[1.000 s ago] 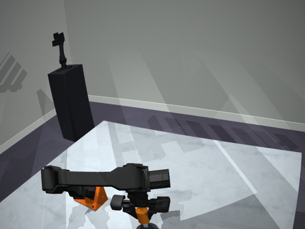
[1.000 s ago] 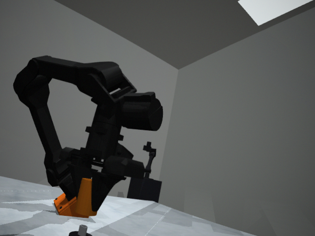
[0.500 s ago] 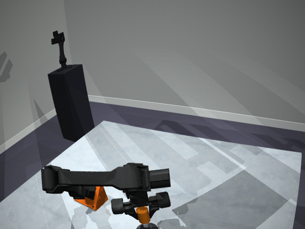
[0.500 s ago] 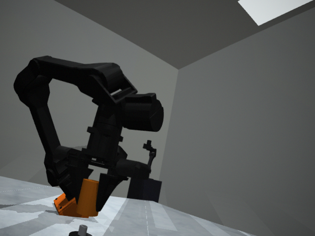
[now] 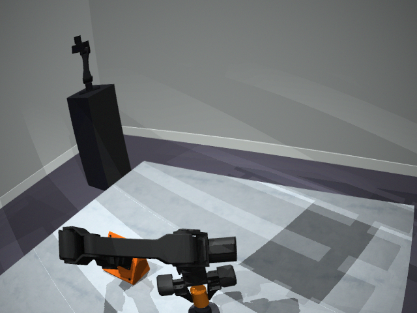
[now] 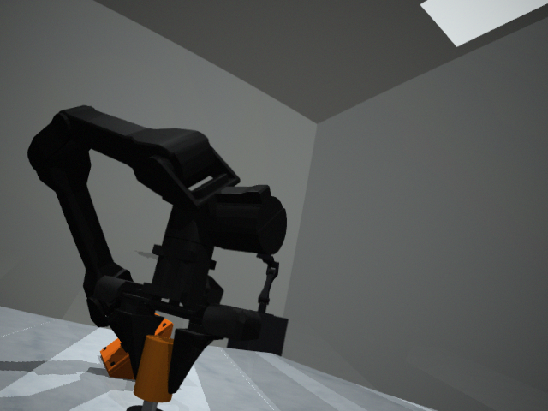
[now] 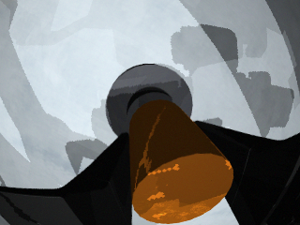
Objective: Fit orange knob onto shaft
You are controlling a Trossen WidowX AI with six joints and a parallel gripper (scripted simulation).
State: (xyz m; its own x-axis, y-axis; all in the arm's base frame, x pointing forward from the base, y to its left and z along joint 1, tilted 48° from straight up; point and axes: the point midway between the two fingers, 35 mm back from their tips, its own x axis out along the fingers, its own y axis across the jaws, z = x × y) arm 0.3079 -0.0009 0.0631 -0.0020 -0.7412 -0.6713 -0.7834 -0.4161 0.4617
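The orange knob is 3 cm above my gripper tip. From my gripper tip the other things lie so: round dark pedestal 4 cm below.
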